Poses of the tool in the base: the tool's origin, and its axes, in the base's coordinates. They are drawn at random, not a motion.
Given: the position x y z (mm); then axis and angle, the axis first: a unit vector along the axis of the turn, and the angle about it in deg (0 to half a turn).
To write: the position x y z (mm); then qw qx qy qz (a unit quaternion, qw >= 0). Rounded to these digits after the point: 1 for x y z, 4 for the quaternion.
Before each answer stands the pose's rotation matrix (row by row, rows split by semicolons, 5 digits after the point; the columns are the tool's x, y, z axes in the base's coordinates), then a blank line. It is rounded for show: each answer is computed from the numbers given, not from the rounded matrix.
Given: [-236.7 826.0 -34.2 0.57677 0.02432 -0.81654 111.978]
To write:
0.08292 0.77648 -0.62466; -0.73793 -0.37344 -0.56215; -0.66977 0.50757 0.54202

[-236.7 826.0 -34.2 0.5594 0.4781 0.0202 -0.6769]
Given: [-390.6 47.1 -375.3 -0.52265 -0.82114 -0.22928 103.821]
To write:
0.09953 0.75433 -0.64890; 0.30905 0.59645 0.74076; 0.94582 -0.27427 -0.17376

[-390.6 47.1 -375.3 0.6169 -0.4114 -0.6463 -0.1805]
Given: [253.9 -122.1 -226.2 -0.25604 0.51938 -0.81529 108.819]
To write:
-0.23588 0.59583 0.76769; -0.94758 0.03419 -0.31768; -0.21553 -0.80239 0.55653

[253.9 -122.1 -226.2 0.5820 -0.2082 0.4224 -0.6630]
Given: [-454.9 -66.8 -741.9 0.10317 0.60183 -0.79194 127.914]
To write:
-0.59729 0.72503 0.34289; -0.52454 -0.02972 -0.85087; -0.60671 -0.68808 0.39806

[-454.9 -66.8 -741.9 0.4390 0.0927 0.5407 -0.7115]
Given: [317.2 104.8 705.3 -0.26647 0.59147 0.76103 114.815]
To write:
-0.31888 -0.91451 0.24896; 0.46701 0.07697 0.88090; -0.82475 0.39717 0.40254

[317.2 104.8 705.3 0.5387 -0.2245 0.4983 0.6412]
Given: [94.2 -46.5 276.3 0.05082 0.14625 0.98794 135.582]
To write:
-0.70983 -0.67871 0.18843; 0.70419 -0.67759 0.21212; -0.01629 0.28325 0.95891

[94.2 -46.5 276.3 0.3780 0.0470 0.1354 0.9146]
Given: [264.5 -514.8 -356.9 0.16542 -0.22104 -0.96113 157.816]
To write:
-0.87327 0.29248 -0.38967; -0.43333 -0.83187 0.34671; -0.22275 0.47163 0.85320

[264.5 -514.8 -356.9 0.1924 0.1623 -0.2169 -0.9432]
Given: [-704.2 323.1 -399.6 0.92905 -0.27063 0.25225 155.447]
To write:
0.73864 -0.58494 0.33506; -0.37530 -0.76972 -0.51641; 0.55997 0.25569 -0.78807

[-704.2 323.1 -399.6 0.2126 0.9078 -0.2644 0.2465]
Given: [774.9 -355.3 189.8 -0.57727 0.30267 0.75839 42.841]
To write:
0.82214 -0.56229 0.08902; 0.46907 0.75768 0.45375; -0.32259 -0.33129 0.88667

[774.9 -355.3 189.8 0.9309 -0.2108 0.1105 0.2770]
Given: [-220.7 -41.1 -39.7 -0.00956 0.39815 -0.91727 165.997]
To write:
-0.97010 0.21445 0.11362; -0.22945 -0.65795 -0.71726; -0.07906 -0.72188 0.68748

[-220.7 -41.1 -39.7 0.1219 -0.0095 0.3952 -0.9104]
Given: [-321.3 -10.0 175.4 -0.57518 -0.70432 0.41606 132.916]
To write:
-0.12482 0.37626 -0.91807; 0.98566 0.15292 -0.07134; 0.11355 -0.91381 -0.38995

[-321.3 -10.0 175.4 0.3994 -0.5273 -0.6457 0.3814]
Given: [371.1 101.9 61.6 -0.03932 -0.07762 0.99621 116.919]
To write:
-0.45048 -0.88383 -0.12611; 0.89270 -0.44398 -0.07727; 0.01230 -0.14739 0.98900

[371.1 101.9 61.6 0.5231 -0.0335 -0.0662 0.8490]
